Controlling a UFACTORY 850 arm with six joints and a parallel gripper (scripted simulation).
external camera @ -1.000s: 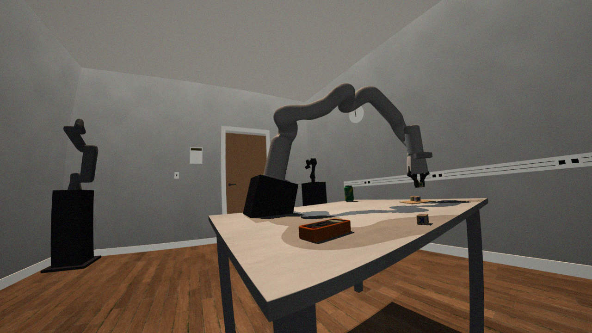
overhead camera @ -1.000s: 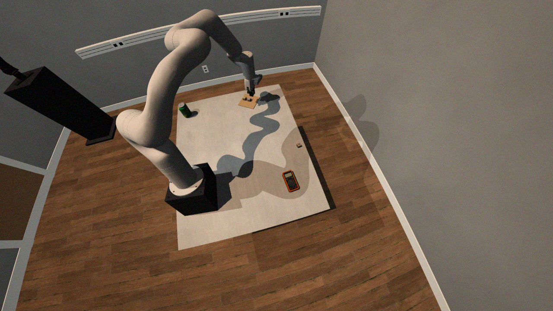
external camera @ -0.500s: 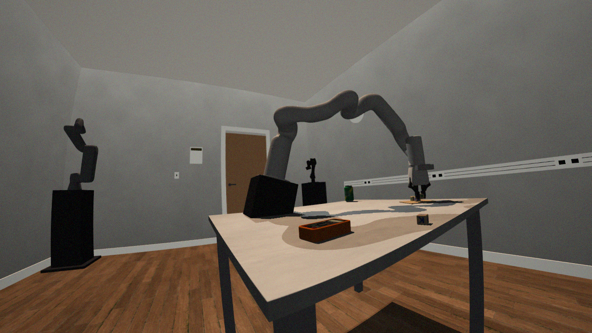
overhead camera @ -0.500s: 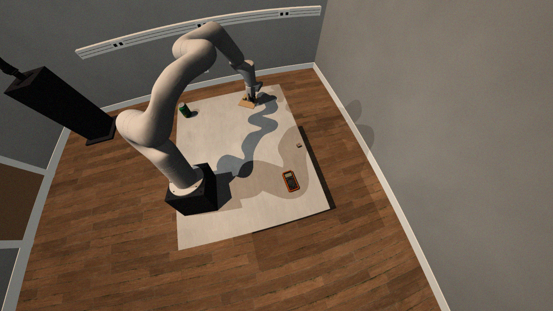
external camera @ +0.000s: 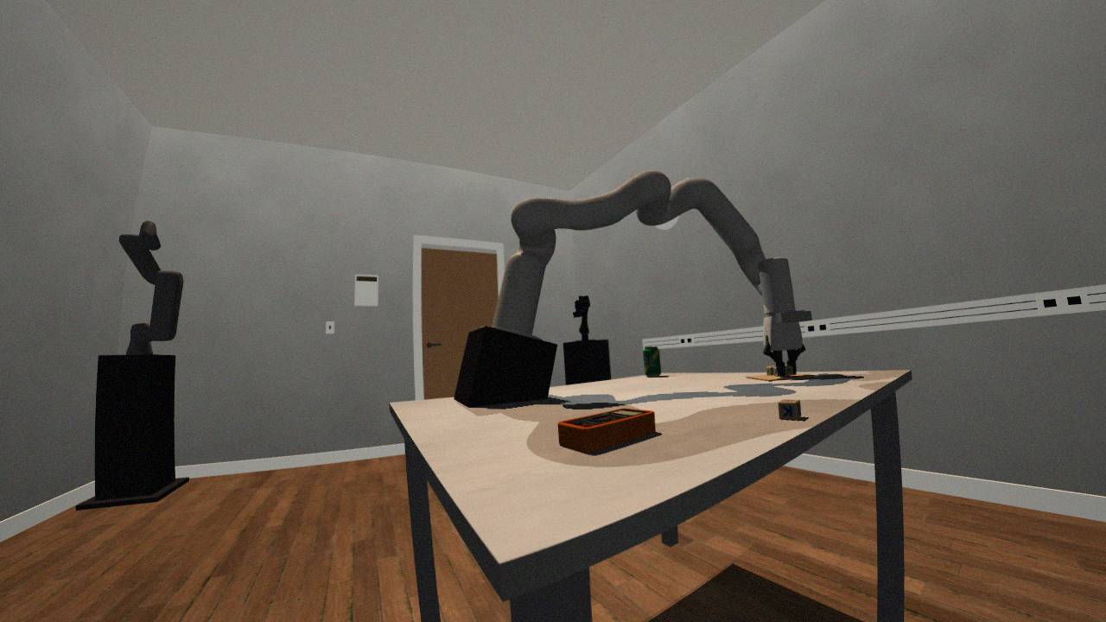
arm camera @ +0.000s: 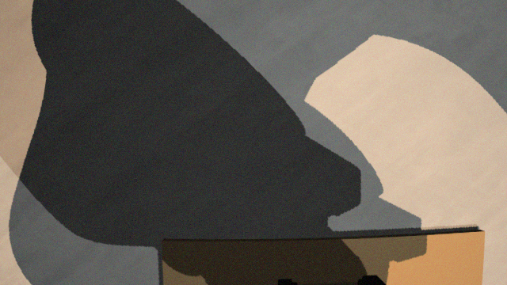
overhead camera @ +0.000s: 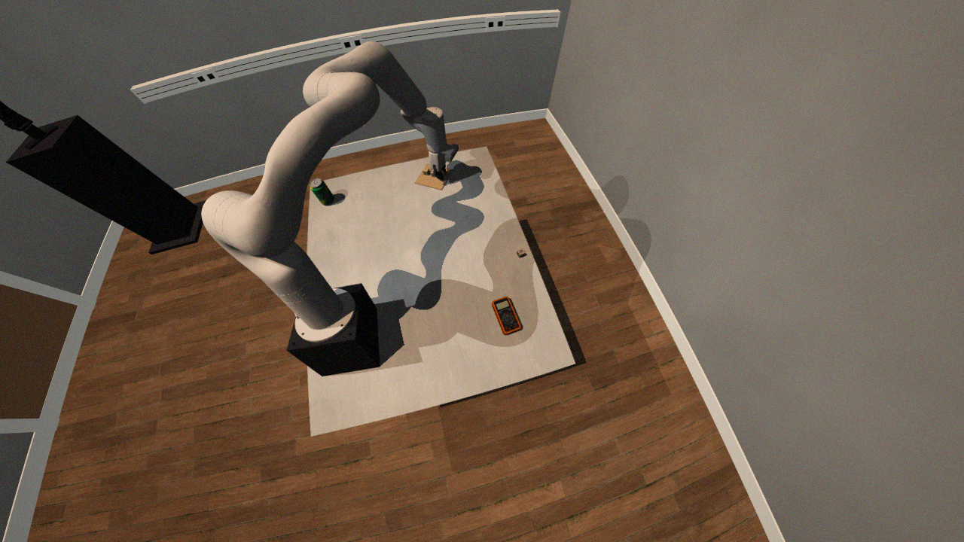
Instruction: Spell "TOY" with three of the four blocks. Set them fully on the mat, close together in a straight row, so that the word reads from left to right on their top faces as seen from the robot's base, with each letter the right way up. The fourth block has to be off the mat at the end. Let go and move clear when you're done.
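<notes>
Now: hand 4 cm past the tan square mat, 2 cm to the right of it and 3 cm above it. Also, from my hand: orange multimeter (10 cm ahead, 73 cm to the right, 1 cm below); then block (7 cm behind, 5 cm to the left, 1 cm below); then green soda can (55 cm behind, 1 cm to the left, 3 cm above).
</notes>
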